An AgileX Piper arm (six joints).
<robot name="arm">
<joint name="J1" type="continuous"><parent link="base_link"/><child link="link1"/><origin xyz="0 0 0.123" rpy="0 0 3.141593"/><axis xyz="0 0 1"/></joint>
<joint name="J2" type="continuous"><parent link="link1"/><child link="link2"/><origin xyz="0 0 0" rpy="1.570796 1.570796 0"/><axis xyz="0 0 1"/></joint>
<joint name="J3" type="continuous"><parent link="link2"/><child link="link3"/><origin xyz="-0.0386 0.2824 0" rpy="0 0 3.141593"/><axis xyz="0 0 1"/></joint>
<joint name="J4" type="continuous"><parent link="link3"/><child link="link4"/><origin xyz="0.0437 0.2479 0" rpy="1.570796 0 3.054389"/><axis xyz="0 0 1"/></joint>
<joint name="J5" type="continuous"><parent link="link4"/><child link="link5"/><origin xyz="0 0 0" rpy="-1.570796 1.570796 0"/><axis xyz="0 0 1"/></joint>
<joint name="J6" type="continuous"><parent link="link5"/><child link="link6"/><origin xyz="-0.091 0 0" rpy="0 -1.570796 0"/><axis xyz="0 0 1"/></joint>
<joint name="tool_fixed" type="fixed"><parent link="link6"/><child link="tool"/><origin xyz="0 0 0" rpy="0 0 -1.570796"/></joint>
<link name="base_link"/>
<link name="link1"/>
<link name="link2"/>
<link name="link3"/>
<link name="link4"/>
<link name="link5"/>
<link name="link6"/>
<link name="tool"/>
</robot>
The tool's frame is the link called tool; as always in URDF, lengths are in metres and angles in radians. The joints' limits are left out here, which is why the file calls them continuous.
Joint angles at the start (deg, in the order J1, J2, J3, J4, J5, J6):
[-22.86 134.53 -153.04 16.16 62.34 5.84]
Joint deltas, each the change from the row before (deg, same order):
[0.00 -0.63 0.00 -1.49 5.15 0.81]
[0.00 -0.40 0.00 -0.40 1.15 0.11]
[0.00 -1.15 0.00 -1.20 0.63 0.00]
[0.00 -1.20 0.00 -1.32 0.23 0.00]
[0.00 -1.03 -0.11 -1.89 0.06 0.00]
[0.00 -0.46 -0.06 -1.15 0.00 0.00]
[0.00 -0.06 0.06 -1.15 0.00 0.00]
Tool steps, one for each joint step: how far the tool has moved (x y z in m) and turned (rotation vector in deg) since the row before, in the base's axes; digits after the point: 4 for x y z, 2 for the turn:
[-0.0077 0.0020 -0.0009 0.55 4.68 0.14]
[-0.0028 0.0008 0.0021 -0.09 0.84 0.02]
[-0.0057 0.0006 0.0090 -1.27 -0.05 -0.37]
[-0.0057 0.0004 0.0098 -1.49 -0.43 -0.54]
[-0.0054 -0.0007 0.0089 -1.97 -0.34 -0.86]
[-0.0026 -0.0007 0.0040 -1.14 -0.09 -0.54]
[-0.0007 -0.0015 0.0000 -0.93 0.39 -0.55]

